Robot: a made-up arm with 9 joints. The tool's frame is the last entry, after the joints. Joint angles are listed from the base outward.
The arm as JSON. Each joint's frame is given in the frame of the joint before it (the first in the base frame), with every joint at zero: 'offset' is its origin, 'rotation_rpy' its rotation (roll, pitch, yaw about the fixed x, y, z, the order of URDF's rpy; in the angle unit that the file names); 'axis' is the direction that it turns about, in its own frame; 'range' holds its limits. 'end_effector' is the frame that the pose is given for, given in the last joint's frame.
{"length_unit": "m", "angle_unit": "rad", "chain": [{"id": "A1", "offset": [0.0, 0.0, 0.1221], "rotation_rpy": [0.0, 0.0, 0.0], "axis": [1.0, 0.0, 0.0], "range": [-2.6, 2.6]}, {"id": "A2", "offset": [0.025, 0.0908, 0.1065], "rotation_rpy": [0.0, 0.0, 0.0], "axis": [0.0, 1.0, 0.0], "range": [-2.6, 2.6]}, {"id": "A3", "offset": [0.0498, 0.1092, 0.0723], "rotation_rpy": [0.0, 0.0, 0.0], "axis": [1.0, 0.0, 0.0], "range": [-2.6, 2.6]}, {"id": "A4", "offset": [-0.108, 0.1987, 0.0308], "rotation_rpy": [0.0, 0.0, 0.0], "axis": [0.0, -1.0, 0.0], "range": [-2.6, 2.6]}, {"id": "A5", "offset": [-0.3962, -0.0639, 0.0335], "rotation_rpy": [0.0, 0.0, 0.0], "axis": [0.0, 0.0, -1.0], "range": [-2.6, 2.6]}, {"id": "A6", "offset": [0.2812, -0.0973, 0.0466], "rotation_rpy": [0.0, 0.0, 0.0], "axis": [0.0, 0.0, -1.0], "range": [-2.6, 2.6]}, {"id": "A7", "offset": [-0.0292, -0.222, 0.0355], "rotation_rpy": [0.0, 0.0, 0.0], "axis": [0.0, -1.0, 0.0], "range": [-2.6, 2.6]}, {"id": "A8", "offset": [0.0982, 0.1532, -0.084], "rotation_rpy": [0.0, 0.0, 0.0], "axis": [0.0, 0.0, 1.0], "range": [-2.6, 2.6]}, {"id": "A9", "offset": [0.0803, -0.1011, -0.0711], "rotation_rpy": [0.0, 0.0, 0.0], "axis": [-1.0, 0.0, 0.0], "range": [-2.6, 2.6]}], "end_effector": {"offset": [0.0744, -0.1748, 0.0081], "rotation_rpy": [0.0, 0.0, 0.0]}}
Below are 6 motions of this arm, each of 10 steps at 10 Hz.
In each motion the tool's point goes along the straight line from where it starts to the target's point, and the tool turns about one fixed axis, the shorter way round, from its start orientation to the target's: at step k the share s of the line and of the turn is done. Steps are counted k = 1, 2, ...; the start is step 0. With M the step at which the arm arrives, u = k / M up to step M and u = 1 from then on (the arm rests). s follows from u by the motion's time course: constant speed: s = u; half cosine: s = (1 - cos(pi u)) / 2; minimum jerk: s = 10 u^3 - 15 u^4 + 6 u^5.
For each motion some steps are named. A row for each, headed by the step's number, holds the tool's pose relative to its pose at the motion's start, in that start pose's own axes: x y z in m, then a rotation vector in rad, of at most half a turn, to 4 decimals.
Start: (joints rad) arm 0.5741 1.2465 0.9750 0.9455 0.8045 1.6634 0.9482 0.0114 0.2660
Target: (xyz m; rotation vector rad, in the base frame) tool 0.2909 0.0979 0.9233 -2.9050 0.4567 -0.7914
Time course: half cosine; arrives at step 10
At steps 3, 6, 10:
3: -0.0759 -0.0504 0.0789 -0.0074 -0.2320 -0.2192
6: -0.2410 -0.1600 0.2506 -0.0235 -0.7366 -0.6959
10: -0.3683 -0.2445 0.3829 -0.0358 -1.1255 -1.0633

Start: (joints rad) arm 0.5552 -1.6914 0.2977 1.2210 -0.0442 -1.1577 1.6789 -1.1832 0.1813
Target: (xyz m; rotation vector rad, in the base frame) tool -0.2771 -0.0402 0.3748 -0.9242 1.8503 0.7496
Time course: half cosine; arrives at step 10
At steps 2, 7, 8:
2: -0.0002 -0.0181 0.0023 -0.1292 -0.0690 0.0082
7: -0.0014 -0.1503 0.0188 -1.0740 -0.5732 0.0682
8: -0.0016 -0.1712 0.0214 -1.2236 -0.6531 0.0777

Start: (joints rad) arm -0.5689 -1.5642 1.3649 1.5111 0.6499 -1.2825 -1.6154 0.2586 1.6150
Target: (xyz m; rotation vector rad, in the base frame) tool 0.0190 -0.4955 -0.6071 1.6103 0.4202 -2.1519
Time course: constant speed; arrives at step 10
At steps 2, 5, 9, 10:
2: -0.2187 -0.0521 0.0352 0.1204 -0.3287 0.3627
5: -0.5468 -0.1302 0.0880 0.3011 -0.8218 0.9068
9: -0.9843 -0.2344 0.1584 0.5419 -1.4793 1.6322
10: -1.0937 -0.2605 0.1760 0.6021 -1.6437 1.8135

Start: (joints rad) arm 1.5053 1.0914 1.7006 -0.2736 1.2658 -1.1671 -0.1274 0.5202 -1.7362
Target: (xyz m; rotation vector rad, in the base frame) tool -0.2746 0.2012 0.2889 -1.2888 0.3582 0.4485
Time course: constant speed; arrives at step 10
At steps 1, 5, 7, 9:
1: 0.0209 0.0441 0.0266 -0.0058 0.0718 0.0552
5: 0.1047 0.2204 0.1330 -0.0290 0.3589 0.2759
7: 0.1466 0.3086 0.1863 -0.0407 0.5025 0.3863
9: 0.1885 0.3968 0.2395 -0.0523 0.6460 0.4966

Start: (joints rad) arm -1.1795 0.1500 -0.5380 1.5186 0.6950 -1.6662 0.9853 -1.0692 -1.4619
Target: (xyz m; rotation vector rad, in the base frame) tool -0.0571 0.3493 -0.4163 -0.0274 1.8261 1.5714
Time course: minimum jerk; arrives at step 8
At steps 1, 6, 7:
1: -0.0018 -0.0039 -0.0059 0.0086 0.0167 -0.0049
6: -0.1006 -0.2160 -0.3271 0.4793 0.9299 -0.2725
7: -0.1104 -0.2371 -0.3590 0.5261 1.0206 -0.2991

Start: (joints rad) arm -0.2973 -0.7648 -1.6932 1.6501 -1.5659 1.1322 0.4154 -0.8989 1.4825
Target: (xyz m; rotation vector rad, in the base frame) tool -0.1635 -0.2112 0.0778 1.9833 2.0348 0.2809
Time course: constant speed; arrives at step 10
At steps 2, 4, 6, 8, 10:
2: -0.0327 -0.0373 -0.0234 -0.0065 -0.0006 0.1038
4: -0.0655 -0.0745 -0.0469 -0.0130 -0.0013 0.2076
6: -0.0982 -0.1118 -0.0703 -0.0195 -0.0019 0.3113
8: -0.1310 -0.1491 -0.0937 -0.0260 -0.0025 0.4151
10: -0.1637 -0.1864 -0.1171 -0.0325 -0.0032 0.5189

